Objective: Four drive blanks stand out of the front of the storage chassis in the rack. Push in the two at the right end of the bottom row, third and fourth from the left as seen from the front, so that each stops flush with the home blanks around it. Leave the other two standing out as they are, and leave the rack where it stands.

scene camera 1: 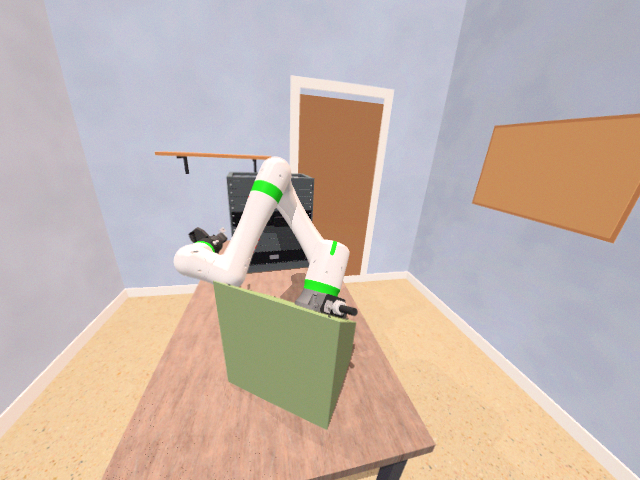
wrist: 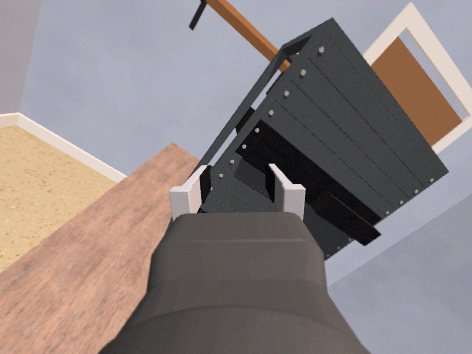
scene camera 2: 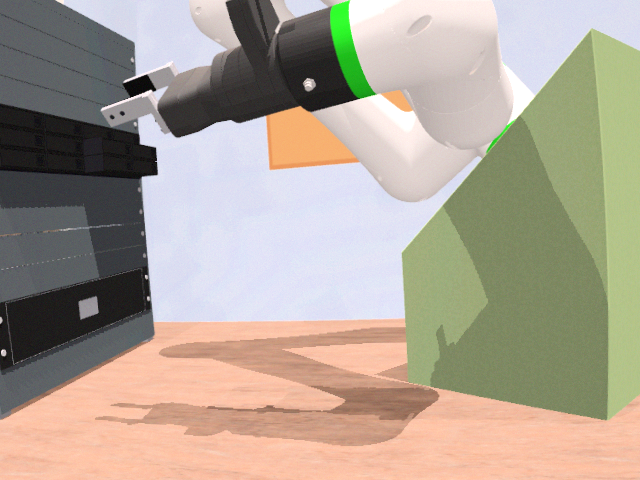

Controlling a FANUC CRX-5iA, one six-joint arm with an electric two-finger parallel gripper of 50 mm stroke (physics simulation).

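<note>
The dark rack stands at the table's far end. The black storage chassis crosses its front. At the right end of the chassis's bottom row, dark drive blanks stand out as a block; the seams between them are hard to see. The other two standing-out blanks cannot be told apart. My gripper is open and empty. In scene camera 2 its fingertips are in front of the rack, higher than the protruding blanks, and apart from them. In the wrist view the blanks lie right of the fingers.
A large green block stands on the wooden table, close to the arm. A black unit with a grey label sits low in the rack. A wall shelf is behind.
</note>
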